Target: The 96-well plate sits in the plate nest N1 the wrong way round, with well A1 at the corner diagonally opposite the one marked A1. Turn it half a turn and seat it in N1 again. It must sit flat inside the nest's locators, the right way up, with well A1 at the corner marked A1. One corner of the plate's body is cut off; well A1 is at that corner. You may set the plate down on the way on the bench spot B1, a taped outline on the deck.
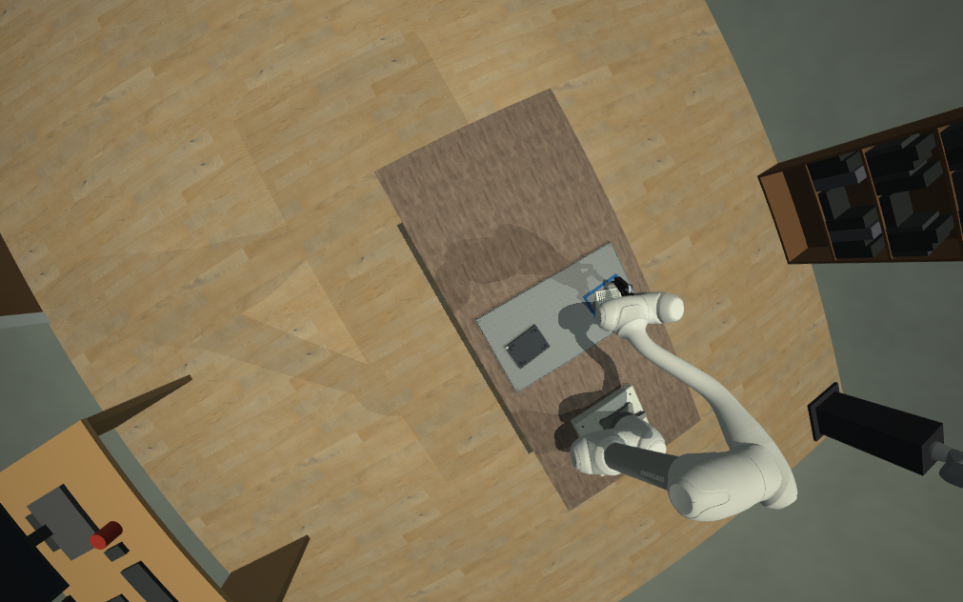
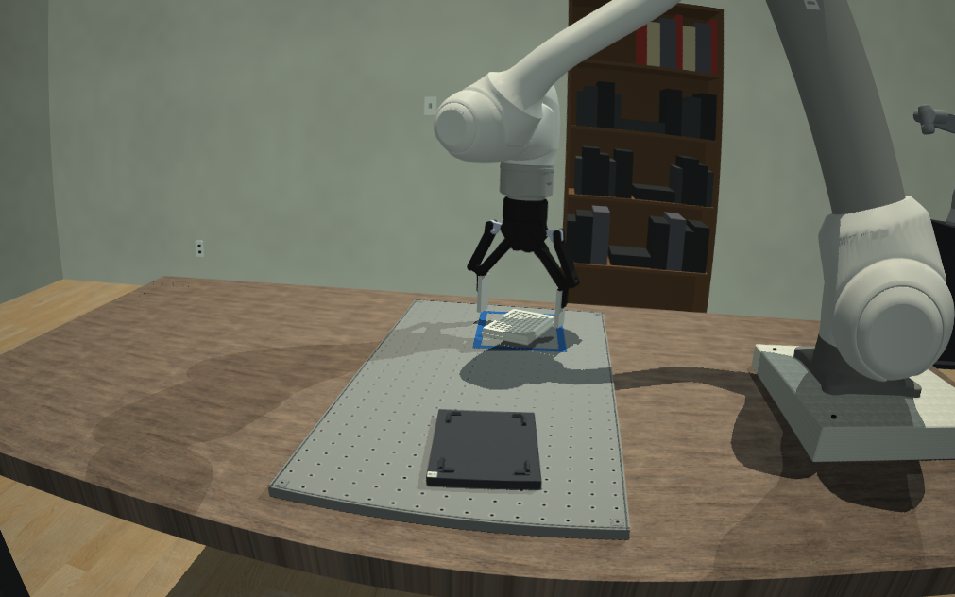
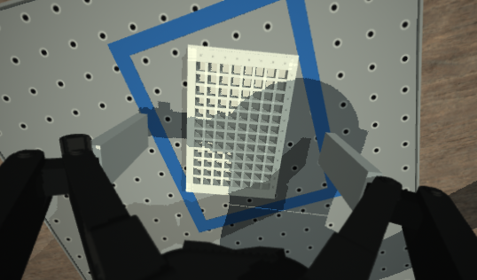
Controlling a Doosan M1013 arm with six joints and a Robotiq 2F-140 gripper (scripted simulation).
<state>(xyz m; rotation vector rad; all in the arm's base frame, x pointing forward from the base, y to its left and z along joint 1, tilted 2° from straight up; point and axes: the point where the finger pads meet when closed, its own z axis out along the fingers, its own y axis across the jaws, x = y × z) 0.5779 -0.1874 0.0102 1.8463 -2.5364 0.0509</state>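
The white 96-well plate is 20 mm below my hand. Also, from my hand: A1 label: 30 mm ahead, 510 mm to the left, 20 mm below; dark plate nest N1: 10 mm behind, 420 mm to the left, 30 mm below.
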